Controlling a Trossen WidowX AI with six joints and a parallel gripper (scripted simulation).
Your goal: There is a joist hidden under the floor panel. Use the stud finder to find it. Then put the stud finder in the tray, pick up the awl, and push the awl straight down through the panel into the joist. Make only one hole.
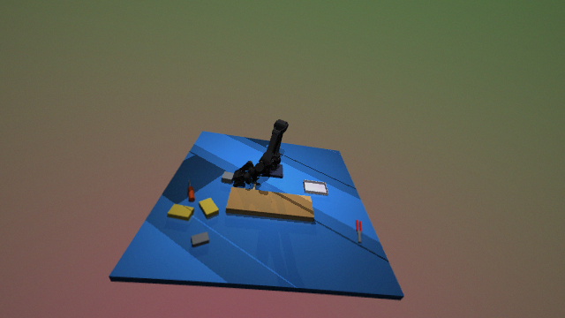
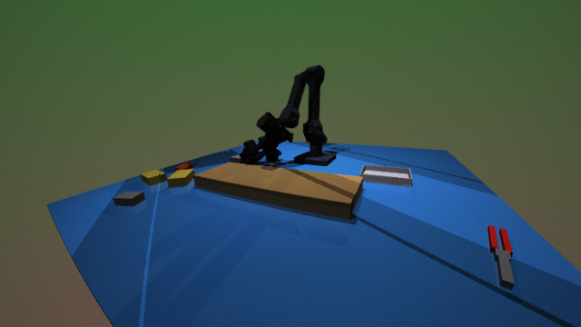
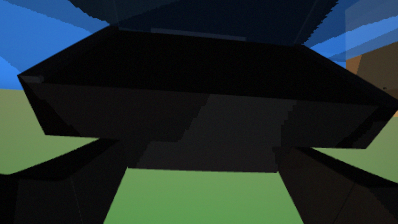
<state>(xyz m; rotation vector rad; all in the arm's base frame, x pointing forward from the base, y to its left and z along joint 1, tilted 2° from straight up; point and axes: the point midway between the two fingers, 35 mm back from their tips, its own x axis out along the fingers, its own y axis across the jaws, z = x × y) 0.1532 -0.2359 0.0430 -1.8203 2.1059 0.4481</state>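
My gripper tip is now 10 mm past the stud finder and 10 mm above it. Also, from my gripper tip: grey block: 60 mm to the right, 40 mm below, 20 mm behind; grey tray: 560 mm to the left, 50 mm below, 50 mm ahead.
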